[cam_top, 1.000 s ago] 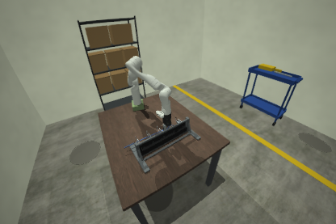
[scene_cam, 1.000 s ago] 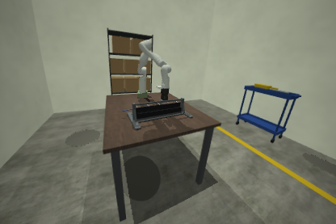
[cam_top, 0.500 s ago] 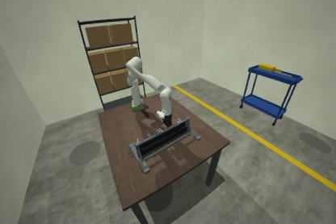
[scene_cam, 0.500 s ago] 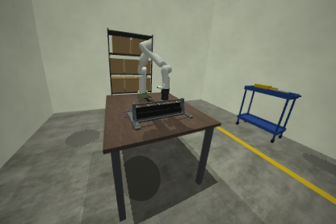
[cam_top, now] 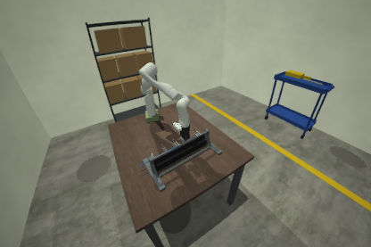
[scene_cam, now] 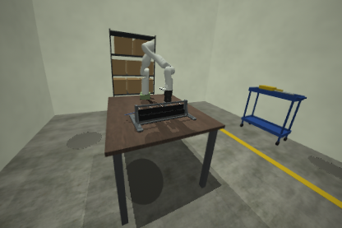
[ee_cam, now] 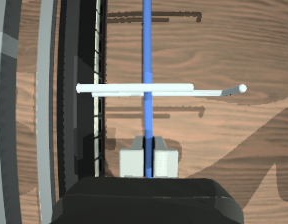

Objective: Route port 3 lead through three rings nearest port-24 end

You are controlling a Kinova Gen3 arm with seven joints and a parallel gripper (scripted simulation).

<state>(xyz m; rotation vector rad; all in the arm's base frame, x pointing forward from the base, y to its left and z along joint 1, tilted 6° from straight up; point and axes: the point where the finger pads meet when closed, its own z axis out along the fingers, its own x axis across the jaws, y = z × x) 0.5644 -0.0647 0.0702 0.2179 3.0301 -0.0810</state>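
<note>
Right now the patch-panel rack is 5 cm to the right of my hand, 5 cm ahead of it and 1 cm below it.
</note>
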